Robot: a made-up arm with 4 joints. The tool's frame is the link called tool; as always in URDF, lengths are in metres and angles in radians. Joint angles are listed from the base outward.
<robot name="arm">
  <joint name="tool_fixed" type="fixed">
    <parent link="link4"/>
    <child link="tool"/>
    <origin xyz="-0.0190 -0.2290 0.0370" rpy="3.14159 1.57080 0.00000"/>
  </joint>
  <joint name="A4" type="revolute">
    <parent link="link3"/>
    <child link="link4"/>
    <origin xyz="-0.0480 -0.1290 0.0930" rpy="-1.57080 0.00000 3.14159"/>
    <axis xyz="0 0 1"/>
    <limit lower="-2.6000" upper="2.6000"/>
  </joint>
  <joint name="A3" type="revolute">
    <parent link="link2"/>
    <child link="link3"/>
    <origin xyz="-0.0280 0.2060 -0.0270" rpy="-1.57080 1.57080 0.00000"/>
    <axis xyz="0 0 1"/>
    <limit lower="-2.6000" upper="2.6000"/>
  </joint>
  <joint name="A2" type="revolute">
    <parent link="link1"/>
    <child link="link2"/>
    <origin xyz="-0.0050 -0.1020 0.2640" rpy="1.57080 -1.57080 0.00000"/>
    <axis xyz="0 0 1"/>
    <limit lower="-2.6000" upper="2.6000"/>
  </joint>
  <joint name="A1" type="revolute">
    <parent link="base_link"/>
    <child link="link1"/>
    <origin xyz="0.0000 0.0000 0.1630" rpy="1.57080 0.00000 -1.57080"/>
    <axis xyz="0 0 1"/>
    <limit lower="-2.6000" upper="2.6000"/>
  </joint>
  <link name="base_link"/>
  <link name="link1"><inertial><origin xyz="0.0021 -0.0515 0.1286"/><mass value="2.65"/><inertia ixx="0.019" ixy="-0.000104" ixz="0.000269" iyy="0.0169" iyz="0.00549" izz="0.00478"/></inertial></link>
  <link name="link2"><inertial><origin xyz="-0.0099 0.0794 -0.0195"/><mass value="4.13"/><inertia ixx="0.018" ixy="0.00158" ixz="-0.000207" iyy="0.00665" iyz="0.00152" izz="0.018"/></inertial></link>
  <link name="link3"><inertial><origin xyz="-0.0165 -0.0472 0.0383"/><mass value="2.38"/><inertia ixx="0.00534" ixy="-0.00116" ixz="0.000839" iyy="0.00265" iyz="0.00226" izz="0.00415"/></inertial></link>
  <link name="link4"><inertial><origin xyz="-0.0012 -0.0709 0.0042"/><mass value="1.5"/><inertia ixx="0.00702" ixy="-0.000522" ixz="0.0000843" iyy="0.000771" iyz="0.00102" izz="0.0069"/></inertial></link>
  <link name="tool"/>
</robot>
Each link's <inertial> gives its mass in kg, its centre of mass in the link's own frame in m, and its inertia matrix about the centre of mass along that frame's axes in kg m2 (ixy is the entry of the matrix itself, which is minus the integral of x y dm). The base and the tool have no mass. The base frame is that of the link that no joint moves.
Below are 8 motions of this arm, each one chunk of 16 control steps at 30 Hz.
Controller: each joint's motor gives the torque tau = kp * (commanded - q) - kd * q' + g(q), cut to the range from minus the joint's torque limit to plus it. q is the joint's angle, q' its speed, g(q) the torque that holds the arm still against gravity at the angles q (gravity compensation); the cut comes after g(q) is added. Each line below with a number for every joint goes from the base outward.
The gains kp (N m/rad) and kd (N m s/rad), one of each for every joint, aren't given. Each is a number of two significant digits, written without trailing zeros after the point. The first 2 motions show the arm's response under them.
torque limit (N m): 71 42 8.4 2.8
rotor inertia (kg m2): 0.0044 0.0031 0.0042 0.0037
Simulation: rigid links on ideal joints. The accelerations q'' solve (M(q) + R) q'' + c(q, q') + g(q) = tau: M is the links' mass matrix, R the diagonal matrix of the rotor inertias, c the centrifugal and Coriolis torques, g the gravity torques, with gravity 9.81 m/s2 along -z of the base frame. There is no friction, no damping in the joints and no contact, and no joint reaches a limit. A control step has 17 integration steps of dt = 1/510 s. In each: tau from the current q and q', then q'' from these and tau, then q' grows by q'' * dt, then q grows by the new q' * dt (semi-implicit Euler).
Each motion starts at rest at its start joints. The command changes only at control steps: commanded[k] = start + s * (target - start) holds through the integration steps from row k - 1 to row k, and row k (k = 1, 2, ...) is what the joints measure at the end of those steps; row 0 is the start. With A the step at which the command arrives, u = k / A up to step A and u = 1 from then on. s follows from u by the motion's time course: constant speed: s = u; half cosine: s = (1 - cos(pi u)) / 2; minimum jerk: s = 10 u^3 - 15 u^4 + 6 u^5; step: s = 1 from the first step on.
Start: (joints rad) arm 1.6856 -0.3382 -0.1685 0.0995
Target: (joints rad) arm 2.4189 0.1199 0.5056 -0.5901
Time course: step
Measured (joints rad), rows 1 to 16:
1: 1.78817 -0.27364 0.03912 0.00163
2: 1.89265 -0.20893 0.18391 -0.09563
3: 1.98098 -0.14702 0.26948 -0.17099
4: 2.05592 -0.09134 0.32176 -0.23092
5: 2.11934 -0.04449 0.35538 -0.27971
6: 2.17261 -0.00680 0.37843 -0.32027
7: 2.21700 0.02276 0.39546 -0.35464
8: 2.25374 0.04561 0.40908 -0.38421
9: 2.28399 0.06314 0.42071 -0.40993
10: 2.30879 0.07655 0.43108 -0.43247
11: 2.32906 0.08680 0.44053 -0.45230
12: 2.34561 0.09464 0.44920 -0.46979
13: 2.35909 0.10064 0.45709 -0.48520
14: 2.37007 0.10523 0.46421 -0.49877
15: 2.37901 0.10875 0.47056 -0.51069
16: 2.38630 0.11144 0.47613 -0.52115
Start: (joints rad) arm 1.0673 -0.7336 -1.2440 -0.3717
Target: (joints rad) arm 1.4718 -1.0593 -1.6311 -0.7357
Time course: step
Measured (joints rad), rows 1 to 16:
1: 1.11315 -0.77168 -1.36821 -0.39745
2: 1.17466 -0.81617 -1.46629 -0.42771
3: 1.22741 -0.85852 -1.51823 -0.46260
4: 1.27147 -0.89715 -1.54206 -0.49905
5: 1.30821 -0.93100 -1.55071 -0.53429
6: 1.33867 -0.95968 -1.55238 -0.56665
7: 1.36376 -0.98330 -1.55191 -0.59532
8: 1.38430 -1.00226 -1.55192 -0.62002
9: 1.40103 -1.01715 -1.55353 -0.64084
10: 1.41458 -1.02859 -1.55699 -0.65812
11: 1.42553 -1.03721 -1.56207 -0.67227
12: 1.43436 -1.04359 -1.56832 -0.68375
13: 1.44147 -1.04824 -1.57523 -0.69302
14: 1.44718 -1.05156 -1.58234 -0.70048
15: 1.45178 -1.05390 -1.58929 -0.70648
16: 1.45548 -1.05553 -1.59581 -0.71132
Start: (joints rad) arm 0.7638 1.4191 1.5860 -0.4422
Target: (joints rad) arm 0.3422 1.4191 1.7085 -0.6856
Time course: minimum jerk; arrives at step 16
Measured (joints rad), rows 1 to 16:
1: 0.76364 1.41910 1.58599 -0.44224
2: 0.76254 1.41908 1.58595 -0.44254
3: 0.75931 1.41900 1.58606 -0.44356
4: 0.75273 1.41884 1.58668 -0.44585
5: 0.74182 1.41857 1.58825 -0.44997
6: 0.72596 1.41824 1.59121 -0.45637
7: 0.70500 1.41786 1.59590 -0.46533
8: 0.67928 1.41749 1.60248 -0.47690
9: 0.64961 1.41718 1.61094 -0.49090
10: 0.61715 1.41698 1.62108 -0.50692
11: 0.58335 1.41693 1.63249 -0.52435
12: 0.54978 1.41705 1.64466 -0.54248
13: 0.51795 1.41734 1.65696 -0.56051
14: 0.48917 1.41777 1.66877 -0.57769
15: 0.46426 1.41829 1.67947 -0.59339
16: 0.44342 1.41886 1.68860 -0.60724

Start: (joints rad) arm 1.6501 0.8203 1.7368 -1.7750
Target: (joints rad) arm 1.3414 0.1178 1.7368 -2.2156
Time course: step
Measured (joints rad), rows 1 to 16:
1: 1.60568 0.73328 1.84291 -1.83652
2: 1.56035 0.62507 1.88912 -1.88123
3: 1.52301 0.52708 1.87668 -1.91613
4: 1.49167 0.44309 1.83831 -1.94830
5: 1.46534 0.37344 1.79393 -1.97938
6: 1.44336 0.31699 1.75406 -2.00923
7: 1.42514 0.27204 1.72313 -2.03715
8: 1.41013 0.23674 1.70194 -2.06250
9: 1.39777 0.20932 1.68946 -2.08494
10: 1.38762 0.18819 1.68388 -2.10439
11: 1.37928 0.17200 1.68328 -2.12103
12: 1.37244 0.15963 1.68596 -2.13514
13: 1.36682 0.15019 1.69055 -2.14706
14: 1.36222 0.14299 1.69604 -2.15711
15: 1.35844 0.13747 1.70173 -2.16559
16: 1.35535 0.13323 1.70720 -2.17278

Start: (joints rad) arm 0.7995 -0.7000 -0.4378 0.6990
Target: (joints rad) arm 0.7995 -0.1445 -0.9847 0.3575
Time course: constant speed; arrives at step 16
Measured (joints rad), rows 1 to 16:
1: 0.80021 -0.69630 -0.43593 0.69596
2: 0.80091 -0.68772 -0.43646 0.68956
3: 0.80140 -0.67435 -0.44225 0.68050
4: 0.80165 -0.65665 -0.45439 0.66947
5: 0.80171 -0.63524 -0.47279 0.65699
6: 0.80162 -0.61073 -0.49667 0.64341
7: 0.80144 -0.58373 -0.52497 0.62897
8: 0.80118 -0.55476 -0.55662 0.61381
9: 0.80089 -0.52426 -0.59062 0.59803
10: 0.80058 -0.49261 -0.62616 0.58170
11: 0.80026 -0.46009 -0.66258 0.56486
12: 0.79996 -0.42694 -0.69944 0.54757
13: 0.79967 -0.39333 -0.73638 0.52984
14: 0.79940 -0.35940 -0.77321 0.51172
15: 0.79915 -0.32525 -0.80980 0.49323
16: 0.79892 -0.29094 -0.84609 0.47441

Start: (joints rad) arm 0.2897 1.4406 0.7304 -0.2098
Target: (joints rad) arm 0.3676 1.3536 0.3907 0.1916
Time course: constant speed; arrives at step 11
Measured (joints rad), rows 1 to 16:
1: 0.29075 1.44001 0.72923 -0.20732
2: 0.29278 1.43841 0.72388 -0.20102
3: 0.29566 1.43566 0.71344 -0.19070
4: 0.29927 1.43176 0.69813 -0.17654
5: 0.30348 1.42685 0.67860 -0.15892
6: 0.30819 1.42110 0.65570 -0.13828
7: 0.31332 1.41468 0.63019 -0.11504
8: 0.31879 1.40776 0.60277 -0.08964
9: 0.32454 1.40047 0.57400 -0.06242
10: 0.33053 1.39293 0.54432 -0.03369
11: 0.33670 1.38521 0.51403 -0.00373
12: 0.34205 1.37811 0.48455 0.02487
13: 0.34659 1.37216 0.45908 0.05048
14: 0.35040 1.36747 0.43861 0.07268
15: 0.35356 1.36390 0.42297 0.09155
16: 0.35616 1.36125 0.41148 0.10741

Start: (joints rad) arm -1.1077 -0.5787 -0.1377 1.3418
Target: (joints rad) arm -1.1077 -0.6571 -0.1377 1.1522
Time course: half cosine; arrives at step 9
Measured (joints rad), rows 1 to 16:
1: -1.10773 -0.57899 -0.13800 1.34117
2: -1.10781 -0.58018 -0.13903 1.33864
3: -1.10792 -0.58284 -0.14084 1.33321
4: -1.10803 -0.58725 -0.14313 1.32440
5: -1.10810 -0.59339 -0.14542 1.31232
6: -1.10812 -0.60094 -0.14716 1.29758
7: -1.10808 -0.60933 -0.14789 1.28123
8: -1.10799 -0.61782 -0.14731 1.26461
9: -1.10784 -0.62561 -0.14530 1.24918
10: -1.10769 -0.63222 -0.14232 1.23572
11: -1.10758 -0.63763 -0.13916 1.22409
12: -1.10752 -0.64199 -0.13638 1.21403
13: -1.10748 -0.64545 -0.13425 1.20535
14: -1.10747 -0.64816 -0.13282 1.19788
15: -1.10748 -0.65026 -0.13204 1.19144
16: -1.10749 -0.65188 -0.13178 1.18591

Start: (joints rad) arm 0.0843 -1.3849 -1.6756 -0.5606
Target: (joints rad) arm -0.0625 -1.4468 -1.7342 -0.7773
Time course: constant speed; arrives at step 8
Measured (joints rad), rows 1 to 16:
1: 0.08132 -1.38639 -1.67610 -0.56373
2: 0.07573 -1.38917 -1.67780 -0.57029
3: 0.06796 -1.39293 -1.68064 -0.57973
4: 0.05839 -1.39745 -1.68450 -0.59161
5: 0.04730 -1.40256 -1.68922 -0.60558
6: 0.03495 -1.40815 -1.69464 -0.62132
7: 0.02157 -1.41411 -1.70061 -0.63860
8: 0.00732 -1.42038 -1.70701 -0.65721
9: -0.00462 -1.42540 -1.71330 -0.67385
10: -0.01456 -1.42935 -1.71863 -0.68807
11: -0.02282 -1.43249 -1.72297 -0.70026
12: -0.02967 -1.43502 -1.72640 -0.71074
13: -0.03534 -1.43708 -1.72902 -0.71978
14: -0.04003 -1.43877 -1.73095 -0.72759
15: -0.04392 -1.44016 -1.73234 -0.73435
16: -0.04713 -1.44132 -1.73329 -0.74021

